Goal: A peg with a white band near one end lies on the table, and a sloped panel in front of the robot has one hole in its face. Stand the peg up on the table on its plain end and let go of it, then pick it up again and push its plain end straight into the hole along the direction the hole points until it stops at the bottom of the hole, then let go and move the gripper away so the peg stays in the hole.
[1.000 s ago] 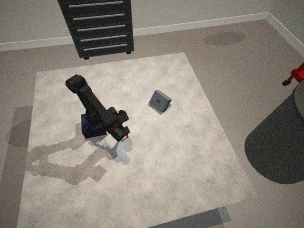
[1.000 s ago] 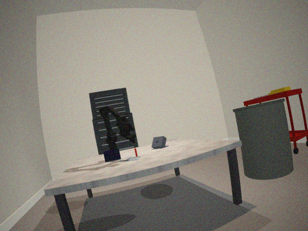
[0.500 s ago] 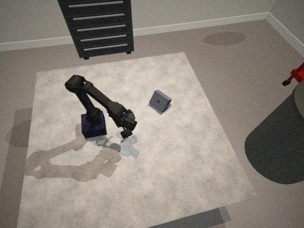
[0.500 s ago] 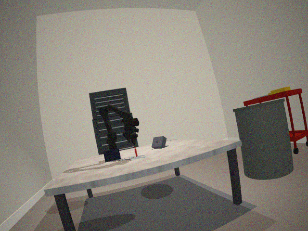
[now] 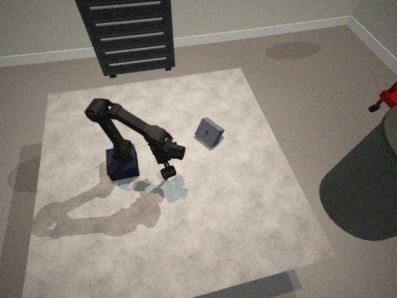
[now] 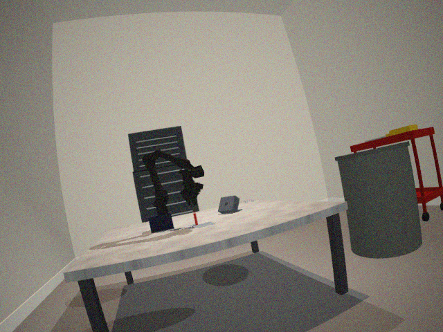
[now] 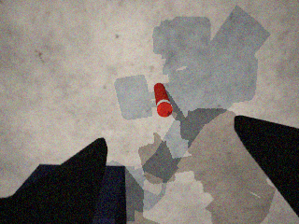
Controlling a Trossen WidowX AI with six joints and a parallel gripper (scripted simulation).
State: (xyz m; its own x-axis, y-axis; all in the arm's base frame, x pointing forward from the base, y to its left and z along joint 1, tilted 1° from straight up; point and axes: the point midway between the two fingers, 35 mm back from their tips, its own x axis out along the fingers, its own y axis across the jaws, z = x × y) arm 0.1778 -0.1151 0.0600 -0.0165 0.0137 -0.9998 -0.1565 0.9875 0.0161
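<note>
My gripper tip is 6 cm above the red peg. Round my gripper tip: grey sloped panel: 29 cm ahead, 19 cm to the left, 7 cm below.
</note>
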